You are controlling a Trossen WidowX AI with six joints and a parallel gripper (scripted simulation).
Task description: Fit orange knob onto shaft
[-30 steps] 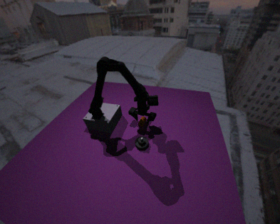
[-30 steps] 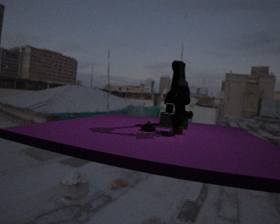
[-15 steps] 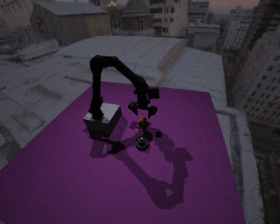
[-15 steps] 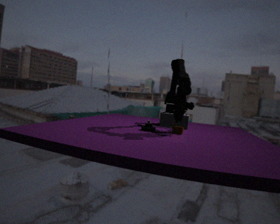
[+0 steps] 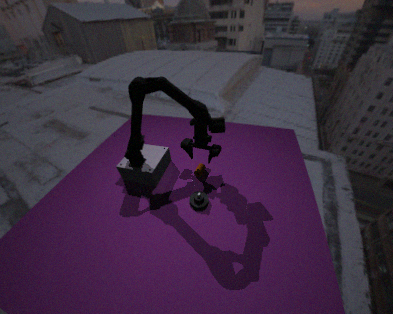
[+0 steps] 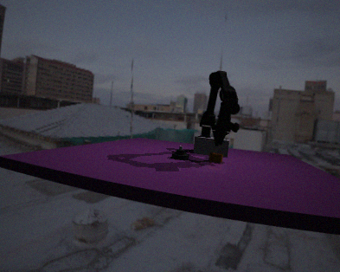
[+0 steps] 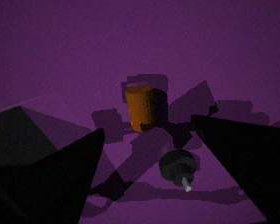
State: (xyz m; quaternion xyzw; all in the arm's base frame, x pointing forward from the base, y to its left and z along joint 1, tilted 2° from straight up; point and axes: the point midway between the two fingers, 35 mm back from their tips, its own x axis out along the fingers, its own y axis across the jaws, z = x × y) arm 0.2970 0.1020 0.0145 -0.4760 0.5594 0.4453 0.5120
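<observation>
My gripper tip is now 1 cm to the right of the orange knob and 6 cm above it. Also, from my gripper tip: round dark pedestal 4 cm ahead, 18 cm to the right, 5 cm below.
</observation>
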